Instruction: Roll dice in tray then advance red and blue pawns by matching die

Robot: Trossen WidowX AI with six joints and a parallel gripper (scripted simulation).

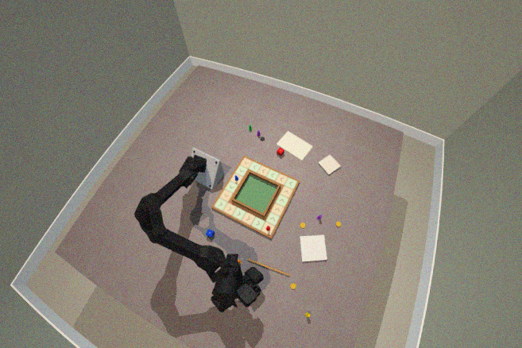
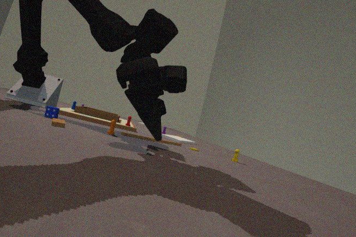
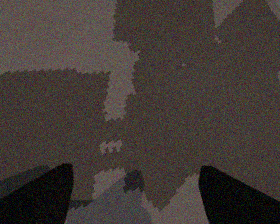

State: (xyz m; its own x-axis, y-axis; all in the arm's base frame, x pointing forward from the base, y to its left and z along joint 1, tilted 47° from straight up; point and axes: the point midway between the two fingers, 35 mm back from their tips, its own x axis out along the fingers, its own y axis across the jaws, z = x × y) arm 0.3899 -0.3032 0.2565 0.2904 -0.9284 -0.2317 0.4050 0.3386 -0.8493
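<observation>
My gripper tip is now 150 mm to the right of the wooden stick, 40 mm short of it and 30 mm above it. Round my gripper tip: orange pawn 120 mm to the left, 80 mm behind, 20 mm below; then small wooden block 190 mm behind, 90 mm to the left, 30 mm below; then yellow pawn 240 mm ahead, 50 mm to the left, 20 mm below.
</observation>
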